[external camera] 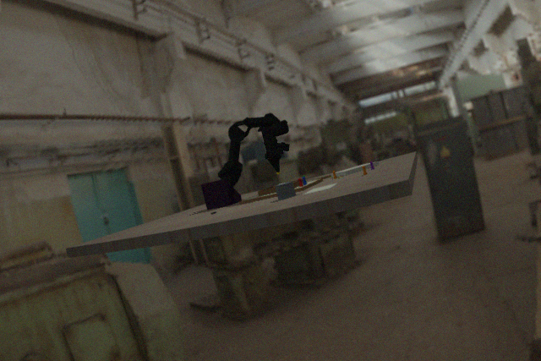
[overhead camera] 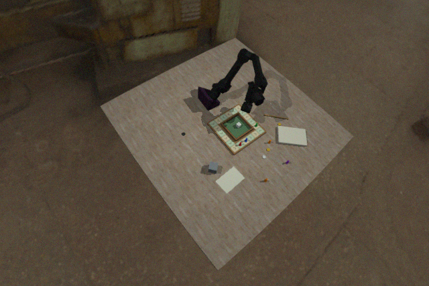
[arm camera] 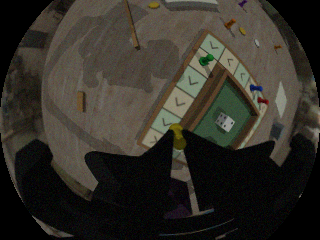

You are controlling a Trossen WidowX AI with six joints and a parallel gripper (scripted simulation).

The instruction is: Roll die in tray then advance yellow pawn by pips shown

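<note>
The grey-white die is 100 mm to the right of my gripper tip, 60 mm below it and 60 mm ahead of it. From my gripper tip the other things lie so: yellow pawn 10 mm above; green pawn 110 mm ahead, 60 mm below, 10 mm to the left; green felt tray 110 mm to the right, 80 mm below, 60 mm ahead.
</note>
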